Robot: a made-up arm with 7 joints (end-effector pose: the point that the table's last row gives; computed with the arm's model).
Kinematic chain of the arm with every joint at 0, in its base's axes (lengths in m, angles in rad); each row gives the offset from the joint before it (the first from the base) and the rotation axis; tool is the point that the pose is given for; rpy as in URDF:
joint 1: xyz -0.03 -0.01 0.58 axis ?
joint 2: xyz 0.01 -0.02 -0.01 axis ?
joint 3: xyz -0.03 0 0.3 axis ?
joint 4: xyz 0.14 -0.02 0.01 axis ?
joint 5: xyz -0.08 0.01 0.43 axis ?
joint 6: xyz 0 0.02 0 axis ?
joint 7: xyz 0.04 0 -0.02 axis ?
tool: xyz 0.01 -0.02 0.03 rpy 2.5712 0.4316 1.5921
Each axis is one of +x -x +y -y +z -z.
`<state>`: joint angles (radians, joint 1 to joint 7).
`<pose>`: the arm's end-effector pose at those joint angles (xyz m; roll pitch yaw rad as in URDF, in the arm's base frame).
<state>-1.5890 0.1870 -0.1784 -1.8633 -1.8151 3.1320 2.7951</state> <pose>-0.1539 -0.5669 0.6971 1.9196 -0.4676 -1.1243</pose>
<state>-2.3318 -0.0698 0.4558 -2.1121 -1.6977 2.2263 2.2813</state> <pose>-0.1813 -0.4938 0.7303 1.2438 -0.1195 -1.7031</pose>
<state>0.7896 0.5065 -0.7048 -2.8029 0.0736 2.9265 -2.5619</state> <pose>0.3243 -0.0199 0.3807 2.5392 0.0257 -2.1052</pose>
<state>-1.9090 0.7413 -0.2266 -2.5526 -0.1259 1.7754 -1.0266</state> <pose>-0.2491 -0.2696 0.2328 -2.6907 -0.7740 0.3088</pose>
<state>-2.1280 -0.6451 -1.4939 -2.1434 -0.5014 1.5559 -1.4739</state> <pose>-0.5336 0.3350 0.6759 2.4109 -0.0085 -0.2858</pose>
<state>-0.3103 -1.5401 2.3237 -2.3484 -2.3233 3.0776 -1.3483</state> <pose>0.0359 0.2839 0.2164 1.6820 -0.1695 1.3551</pose>
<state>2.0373 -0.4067 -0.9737 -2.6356 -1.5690 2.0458 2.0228</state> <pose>0.1874 0.3415 0.6080 1.5613 0.4109 1.2607</pose>
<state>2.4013 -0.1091 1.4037 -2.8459 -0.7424 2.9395 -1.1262</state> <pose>-0.2727 -0.2713 0.4977 2.8920 0.4948 1.1133</pose>
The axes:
joint 1: +z
joint 2: +y
joint 3: +z
joint 4: -y
joint 5: +z
joint 6: -y
joint 7: -z

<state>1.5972 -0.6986 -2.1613 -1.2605 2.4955 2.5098 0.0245</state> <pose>0.4467 -0.5861 0.7059 -1.6870 -0.2810 -1.7986</pose>
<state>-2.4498 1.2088 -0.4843 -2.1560 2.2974 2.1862 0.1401</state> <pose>-0.4300 0.0620 0.1887 3.1032 0.2640 3.0306</pose>
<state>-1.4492 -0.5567 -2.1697 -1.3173 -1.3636 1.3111 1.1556</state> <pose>-0.5752 0.4813 0.8082 1.4437 0.8196 2.2465</pose>
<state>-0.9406 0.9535 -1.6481 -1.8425 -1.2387 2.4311 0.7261</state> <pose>-0.4040 -0.5373 0.7771 -0.3640 0.8128 3.1124</pose>
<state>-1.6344 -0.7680 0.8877 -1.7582 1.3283 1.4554 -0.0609</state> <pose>0.4234 -0.1119 1.0483 2.2948 -0.2522 1.0743</pose>
